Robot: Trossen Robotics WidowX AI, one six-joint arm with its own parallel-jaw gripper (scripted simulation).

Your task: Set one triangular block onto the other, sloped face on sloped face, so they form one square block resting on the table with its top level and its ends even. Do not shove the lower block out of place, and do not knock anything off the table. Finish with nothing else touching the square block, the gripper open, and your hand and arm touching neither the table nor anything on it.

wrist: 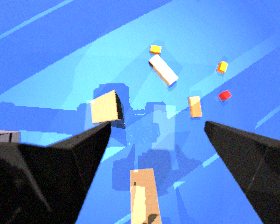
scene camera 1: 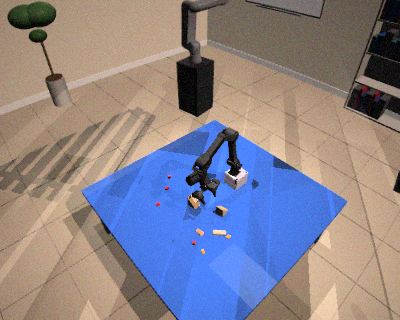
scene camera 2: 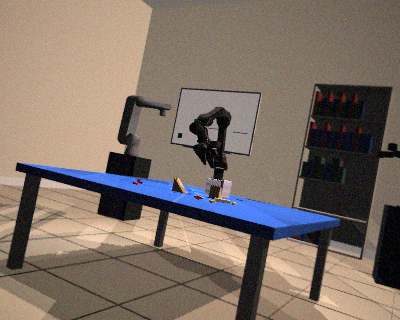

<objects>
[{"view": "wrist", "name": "gripper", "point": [157,125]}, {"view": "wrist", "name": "tan triangular block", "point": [107,107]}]
</objects>
